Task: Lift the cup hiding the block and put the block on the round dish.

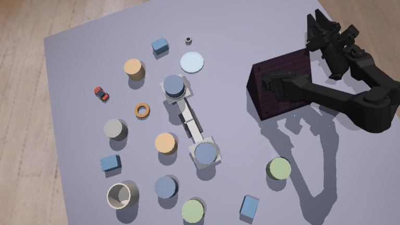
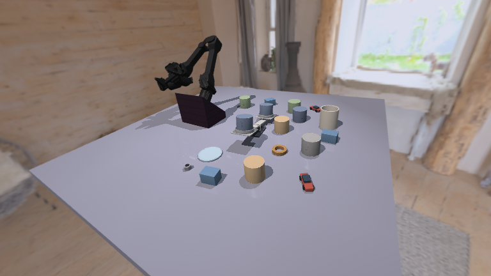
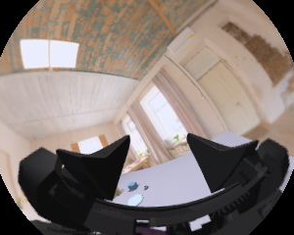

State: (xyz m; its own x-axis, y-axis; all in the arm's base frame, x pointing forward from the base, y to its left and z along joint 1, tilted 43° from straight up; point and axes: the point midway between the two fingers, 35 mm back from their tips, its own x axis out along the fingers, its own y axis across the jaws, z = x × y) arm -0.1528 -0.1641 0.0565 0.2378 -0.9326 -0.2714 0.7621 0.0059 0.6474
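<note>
Now: the block 44 cm ahead of my gripper tip, 27 cm to the left of it and 25 cm below it. From my gripper tip the other things lie so: beam: 46 cm ahead, 14 cm to the left, 26 cm below; round dish: 38 cm ahead, 12 cm to the right, 29 cm below; nut: 37 cm ahead, 22 cm to the right, 29 cm below.
</note>
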